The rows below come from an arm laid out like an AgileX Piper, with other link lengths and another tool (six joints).
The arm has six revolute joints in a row. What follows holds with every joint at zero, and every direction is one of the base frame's. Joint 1 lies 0.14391 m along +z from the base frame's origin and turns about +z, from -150 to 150 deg. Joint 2 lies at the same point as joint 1 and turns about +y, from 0 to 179.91 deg. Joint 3 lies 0.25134 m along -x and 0.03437 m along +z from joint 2 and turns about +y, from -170 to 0 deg. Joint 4 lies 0.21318 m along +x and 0.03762 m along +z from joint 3 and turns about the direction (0.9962, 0, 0.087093), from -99.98 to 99.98 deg. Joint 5 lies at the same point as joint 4 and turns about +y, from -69.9 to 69.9 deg. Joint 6 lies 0.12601 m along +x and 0.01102 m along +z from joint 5 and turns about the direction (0.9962, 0, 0.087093), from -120 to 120 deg. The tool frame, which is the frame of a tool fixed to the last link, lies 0.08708 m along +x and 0.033 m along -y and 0.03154 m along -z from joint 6; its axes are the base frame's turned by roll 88.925, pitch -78.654 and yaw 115.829 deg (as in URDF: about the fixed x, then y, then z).
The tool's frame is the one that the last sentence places.
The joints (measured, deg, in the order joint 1, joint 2, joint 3, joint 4, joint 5, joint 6), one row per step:
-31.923 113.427 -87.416 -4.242 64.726 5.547
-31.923 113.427 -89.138 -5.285 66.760 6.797
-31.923 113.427 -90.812 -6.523 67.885 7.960
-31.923 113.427 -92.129 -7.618 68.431 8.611
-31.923 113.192 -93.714 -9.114 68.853 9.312
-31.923 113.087 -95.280 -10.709 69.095 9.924
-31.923 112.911 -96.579 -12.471 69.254 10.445
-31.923 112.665 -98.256 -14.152 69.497 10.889
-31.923 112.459 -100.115 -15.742 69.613 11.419
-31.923 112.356 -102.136 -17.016 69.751 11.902
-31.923 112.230 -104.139 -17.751 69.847 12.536
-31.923 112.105 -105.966 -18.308 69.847 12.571
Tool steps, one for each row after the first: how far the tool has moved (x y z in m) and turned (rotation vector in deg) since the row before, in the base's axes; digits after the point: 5 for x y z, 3 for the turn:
-0.00150 -0.00259 0.00713 -0.692 0.679 -1.042
0.00071 -0.00481 0.00681 -1.305 0.029 -0.872
0.00134 -0.00498 0.00545 -1.307 -0.187 -0.389
0.00202 -0.00703 0.00816 -1.966 -0.539 -0.353
0.00213 -0.00754 0.00769 -2.065 -0.517 -0.263
0.00105 -0.00758 0.00764 -2.148 -0.331 -0.168
0.00200 -0.00786 0.00969 -2.286 -0.676 -0.178
0.00286 -0.00787 0.01035 -2.343 -0.992 -0.300
0.00350 -0.00697 0.01027 -2.098 -1.190 -0.350
0.00417 -0.00505 0.00979 -1.645 -1.585 -0.558
0.00398 -0.00469 0.00927 -1.501 -1.377 -0.011

